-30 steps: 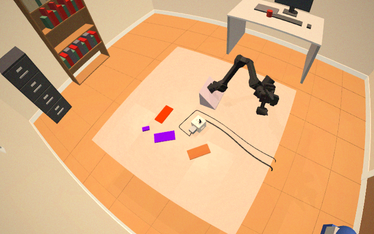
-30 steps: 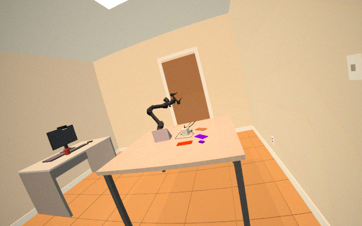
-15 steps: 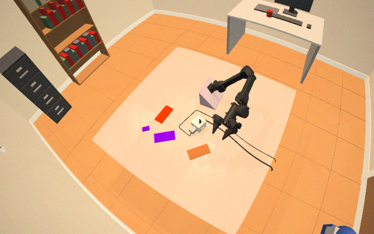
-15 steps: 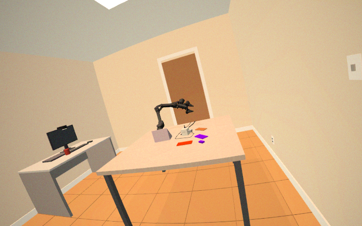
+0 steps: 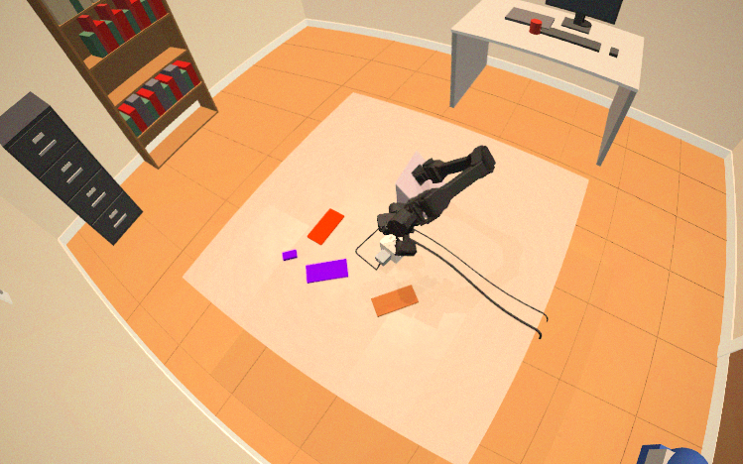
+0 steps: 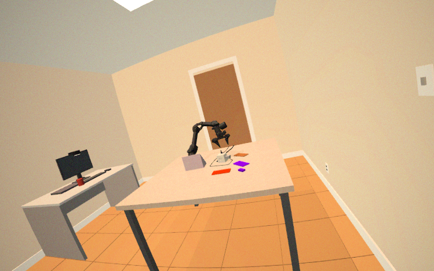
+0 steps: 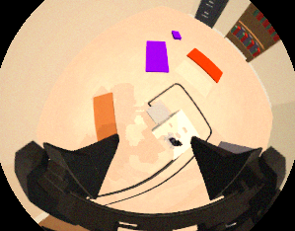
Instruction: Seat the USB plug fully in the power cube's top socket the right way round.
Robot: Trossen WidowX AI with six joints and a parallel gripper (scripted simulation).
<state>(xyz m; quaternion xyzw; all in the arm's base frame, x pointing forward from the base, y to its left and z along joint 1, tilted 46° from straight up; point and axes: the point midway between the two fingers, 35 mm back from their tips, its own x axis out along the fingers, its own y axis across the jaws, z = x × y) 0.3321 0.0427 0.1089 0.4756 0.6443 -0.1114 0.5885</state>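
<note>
My gripper tip is now 4 cm past the USB plug, 2 cm to the left of it and 5 cm above it.
</note>
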